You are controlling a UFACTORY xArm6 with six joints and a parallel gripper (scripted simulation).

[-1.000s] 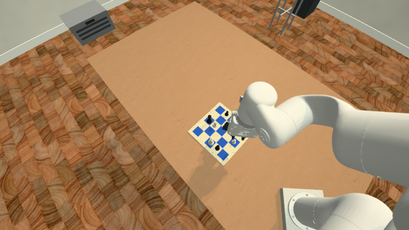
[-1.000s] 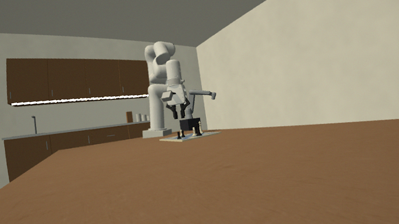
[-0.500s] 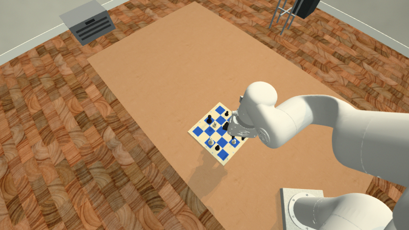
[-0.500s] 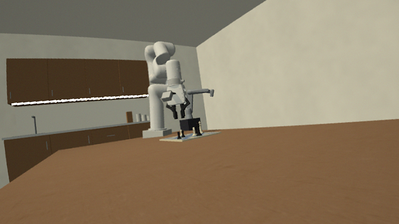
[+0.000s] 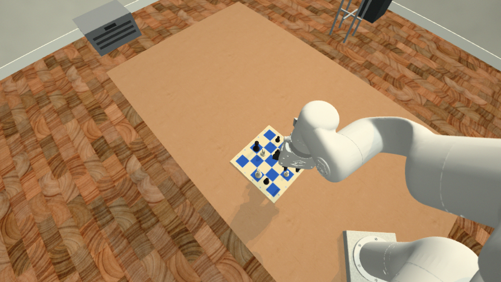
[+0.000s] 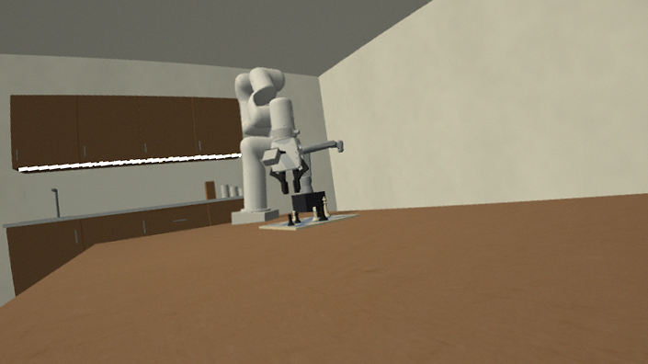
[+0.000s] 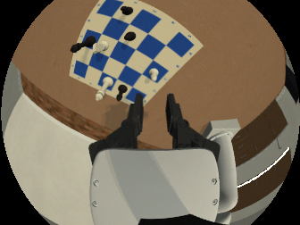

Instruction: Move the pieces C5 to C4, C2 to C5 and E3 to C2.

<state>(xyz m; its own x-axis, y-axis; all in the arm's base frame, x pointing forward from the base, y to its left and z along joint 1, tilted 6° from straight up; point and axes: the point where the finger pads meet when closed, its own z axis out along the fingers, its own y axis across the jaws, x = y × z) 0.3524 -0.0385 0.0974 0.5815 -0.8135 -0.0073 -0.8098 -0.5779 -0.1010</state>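
The white pawn is 90 mm below my hand. From my hand the other things lie so: blue-and-cream chessboard: 110 mm below, 70 mm ahead; then white chess piece: 80 mm below, 70 mm to the left, 70 mm ahead; then black pawn: 90 mm below, 70 mm to the left, 40 mm ahead.
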